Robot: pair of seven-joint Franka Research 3 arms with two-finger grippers.
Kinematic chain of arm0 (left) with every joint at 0, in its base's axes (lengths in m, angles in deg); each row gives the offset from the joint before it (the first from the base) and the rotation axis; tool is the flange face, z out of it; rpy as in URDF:
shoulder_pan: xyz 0 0 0.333 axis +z
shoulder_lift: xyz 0 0 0 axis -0.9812 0.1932 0
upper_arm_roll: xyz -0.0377 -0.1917 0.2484 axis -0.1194 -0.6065 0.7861
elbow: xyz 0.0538 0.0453 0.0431 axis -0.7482 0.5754 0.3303
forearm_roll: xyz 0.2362 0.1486 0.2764 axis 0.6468 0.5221 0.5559
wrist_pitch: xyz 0 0 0 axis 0.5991 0.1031 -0.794
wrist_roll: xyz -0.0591 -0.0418 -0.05 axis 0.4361 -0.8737 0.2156
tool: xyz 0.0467 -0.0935 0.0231 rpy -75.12 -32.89 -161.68
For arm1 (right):
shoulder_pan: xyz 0 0 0.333 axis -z
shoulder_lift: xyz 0 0 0 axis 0.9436 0.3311 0
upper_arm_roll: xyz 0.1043 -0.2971 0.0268 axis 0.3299 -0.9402 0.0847
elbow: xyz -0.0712 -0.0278 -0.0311 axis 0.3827 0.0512 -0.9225
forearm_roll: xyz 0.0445 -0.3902 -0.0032 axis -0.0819 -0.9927 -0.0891
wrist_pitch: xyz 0 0 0 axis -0.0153 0.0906 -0.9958
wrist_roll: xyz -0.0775 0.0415 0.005 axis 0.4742 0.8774 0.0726
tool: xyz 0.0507 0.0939 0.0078 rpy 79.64 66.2 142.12
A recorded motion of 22 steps. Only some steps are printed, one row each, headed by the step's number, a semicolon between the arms.
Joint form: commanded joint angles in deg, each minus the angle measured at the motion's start. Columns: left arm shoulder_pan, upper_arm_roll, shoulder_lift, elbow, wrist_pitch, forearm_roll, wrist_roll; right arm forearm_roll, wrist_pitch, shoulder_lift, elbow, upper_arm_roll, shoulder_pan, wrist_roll.
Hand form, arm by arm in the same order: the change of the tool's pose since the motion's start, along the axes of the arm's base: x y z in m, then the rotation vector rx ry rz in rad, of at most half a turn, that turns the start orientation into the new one. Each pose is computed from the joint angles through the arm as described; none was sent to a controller.
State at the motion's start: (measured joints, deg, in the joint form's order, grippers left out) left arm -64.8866 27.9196 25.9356 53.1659 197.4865 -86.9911 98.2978; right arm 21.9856 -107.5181 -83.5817 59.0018 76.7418 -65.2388 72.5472
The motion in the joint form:
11: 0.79 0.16 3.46 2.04 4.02 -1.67 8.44; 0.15 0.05 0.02 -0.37 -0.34 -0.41 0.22
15: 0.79 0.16 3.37 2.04 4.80 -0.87 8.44; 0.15 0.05 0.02 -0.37 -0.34 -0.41 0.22
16: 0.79 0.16 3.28 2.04 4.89 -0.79 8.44; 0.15 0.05 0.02 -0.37 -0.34 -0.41 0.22
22: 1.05 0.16 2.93 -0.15 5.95 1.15 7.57; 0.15 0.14 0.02 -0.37 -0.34 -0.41 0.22
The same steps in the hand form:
11: -0.0028 0.0108 -0.0367 -0.0178 -0.0466 -0.0503; 0.0000 0.0010 0.0027 0.0027 -0.0051 -0.0025
15: -0.0019 0.0127 -0.0360 0.0004 -0.0551 -0.0545; 0.0000 0.0010 0.0027 0.0027 -0.0051 -0.0025
16: -0.0018 0.0129 -0.0353 0.0028 -0.0574 -0.0548; 0.0000 0.0010 0.0027 0.0027 -0.0051 -0.0025
22: 0.0105 0.0201 -0.0176 0.0482 -0.0994 -0.0541; -0.0002 0.0010 0.0026 0.0026 -0.0036 -0.0025

